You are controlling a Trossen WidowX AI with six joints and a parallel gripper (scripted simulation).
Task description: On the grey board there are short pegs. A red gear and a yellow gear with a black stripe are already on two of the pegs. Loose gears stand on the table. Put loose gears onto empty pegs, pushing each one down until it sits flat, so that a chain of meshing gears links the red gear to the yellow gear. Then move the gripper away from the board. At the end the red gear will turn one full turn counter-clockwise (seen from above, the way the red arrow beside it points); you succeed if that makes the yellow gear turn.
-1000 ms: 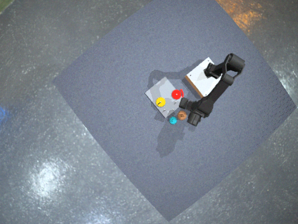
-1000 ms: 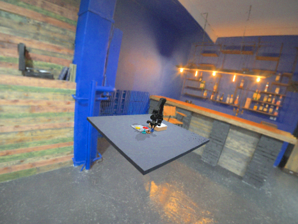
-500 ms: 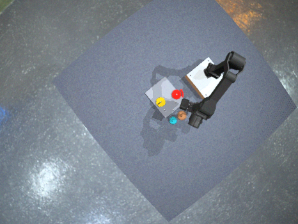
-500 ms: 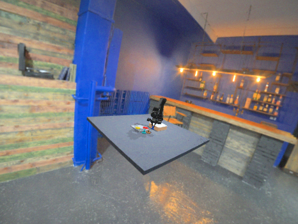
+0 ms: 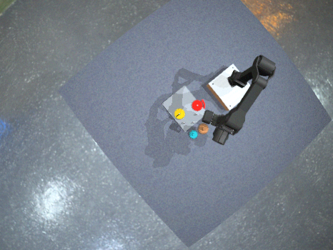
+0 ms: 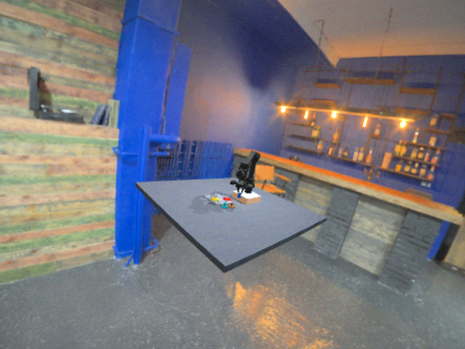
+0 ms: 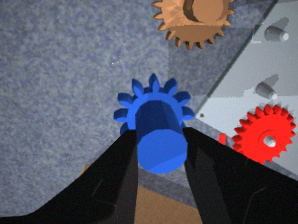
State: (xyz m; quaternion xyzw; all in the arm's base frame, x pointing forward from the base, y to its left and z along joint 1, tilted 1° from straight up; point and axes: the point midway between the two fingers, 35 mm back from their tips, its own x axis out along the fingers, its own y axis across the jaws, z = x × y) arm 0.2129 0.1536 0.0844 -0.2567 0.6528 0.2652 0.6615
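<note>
My gripper tip is 4 cm short of the red gear, 13 cm to the left of it and 9 cm above it. The rest, counted from my gripper tip: blue gear: 1 cm below; orange gear: 7 cm ahead, 1 cm to the left, 9 cm below; red arrow: 12 cm to the right, 10 cm below.
</note>
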